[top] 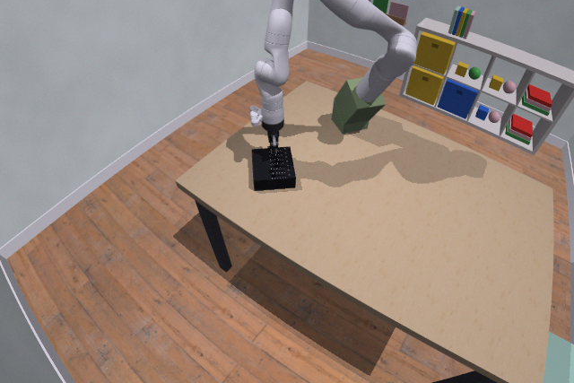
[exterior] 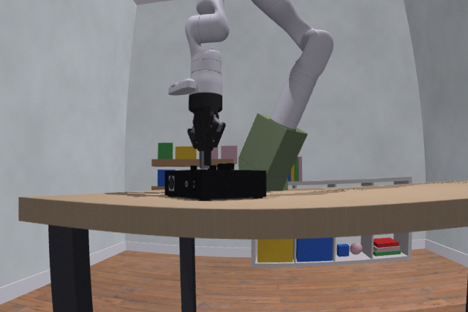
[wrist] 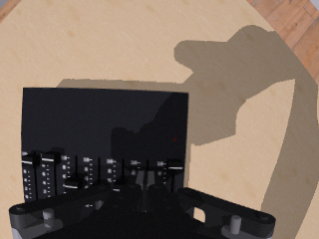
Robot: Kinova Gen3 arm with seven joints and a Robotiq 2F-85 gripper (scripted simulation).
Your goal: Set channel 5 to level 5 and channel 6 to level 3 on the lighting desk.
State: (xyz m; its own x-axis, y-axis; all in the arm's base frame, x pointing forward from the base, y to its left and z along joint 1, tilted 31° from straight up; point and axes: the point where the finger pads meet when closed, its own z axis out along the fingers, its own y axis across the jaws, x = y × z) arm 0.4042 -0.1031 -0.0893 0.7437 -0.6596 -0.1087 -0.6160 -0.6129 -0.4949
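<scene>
The channel 6 fader is 1 cm behind my hand, 1 cm to the left of it and 2 cm below it. Also, from my hand: channel 5 fader: 1 cm ahead, 2 cm to the left, 2 cm below.
</scene>
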